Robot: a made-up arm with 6 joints. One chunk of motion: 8 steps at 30 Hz.
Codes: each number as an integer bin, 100 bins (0 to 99) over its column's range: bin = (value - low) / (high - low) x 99, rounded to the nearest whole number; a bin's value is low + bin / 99 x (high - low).
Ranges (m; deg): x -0.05..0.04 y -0.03..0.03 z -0.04..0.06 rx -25..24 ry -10..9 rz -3..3
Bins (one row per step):
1: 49 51 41 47 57 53
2: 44 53 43 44 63 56
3: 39 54 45 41 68 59
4: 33 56 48 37 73 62
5: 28 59 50 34 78 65
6: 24 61 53 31 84 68
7: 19 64 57 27 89 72
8: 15 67 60 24 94 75
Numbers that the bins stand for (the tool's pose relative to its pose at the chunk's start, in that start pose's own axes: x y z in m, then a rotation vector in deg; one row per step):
1: -0.0055 0.0009 0.0014 -1.74 0.94 0.21
2: -0.0100 0.0021 0.0034 -3.22 2.09 0.39
3: -0.0145 0.0027 0.0055 -4.71 3.05 0.58
4: -0.0200 0.0039 0.0085 -6.69 4.01 0.76
5: -0.0245 0.0058 0.0105 -8.17 4.97 0.94
6: -0.0282 0.0070 0.0135 -9.66 6.12 1.12
7: -0.0327 0.0088 0.0176 -11.64 7.08 1.36
8: -0.0364 0.0106 0.0206 -13.12 8.04 1.55

